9 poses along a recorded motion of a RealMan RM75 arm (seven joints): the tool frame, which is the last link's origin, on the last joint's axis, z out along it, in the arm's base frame.
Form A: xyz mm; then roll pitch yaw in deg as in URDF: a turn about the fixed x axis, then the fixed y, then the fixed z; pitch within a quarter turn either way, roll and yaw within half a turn.
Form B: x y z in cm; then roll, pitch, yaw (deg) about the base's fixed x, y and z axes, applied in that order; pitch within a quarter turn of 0, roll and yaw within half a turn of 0. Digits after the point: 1 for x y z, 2 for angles.
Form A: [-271, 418, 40, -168.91, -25.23, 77.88]
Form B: [-27.1, 41.8, 4.0, -168.91, -25.23, 77.88]
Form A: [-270, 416, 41, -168.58, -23.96, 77.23]
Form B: [-27.0, 41.6, 4.1, -168.58, -23.96, 77.23]
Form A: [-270, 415, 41, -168.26, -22.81, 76.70]
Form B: [-27.0, 41.5, 4.1, -168.26, -22.81, 76.70]
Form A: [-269, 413, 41, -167.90, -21.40, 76.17]
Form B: [-26.9, 41.3, 4.1, -167.90, -21.40, 76.17]
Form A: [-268, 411, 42, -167.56, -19.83, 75.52]
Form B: [-26.8, 41.1, 4.2, -167.56, -19.83, 75.52]
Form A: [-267, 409, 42, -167.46, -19.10, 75.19]
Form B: [-26.7, 40.9, 4.2, -167.46, -19.10, 75.19]
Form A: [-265, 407, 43, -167.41, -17.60, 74.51]
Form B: [-26.5, 40.7, 4.3, -167.41, -17.60, 74.51]
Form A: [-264, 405, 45, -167.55, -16.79, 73.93]
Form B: [-26.4, 40.5, 4.5, -167.55, -16.79, 73.93]
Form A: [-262, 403, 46, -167.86, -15.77, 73.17]
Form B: [-26.2, 40.3, 4.6, -167.86, -15.77, 73.17]
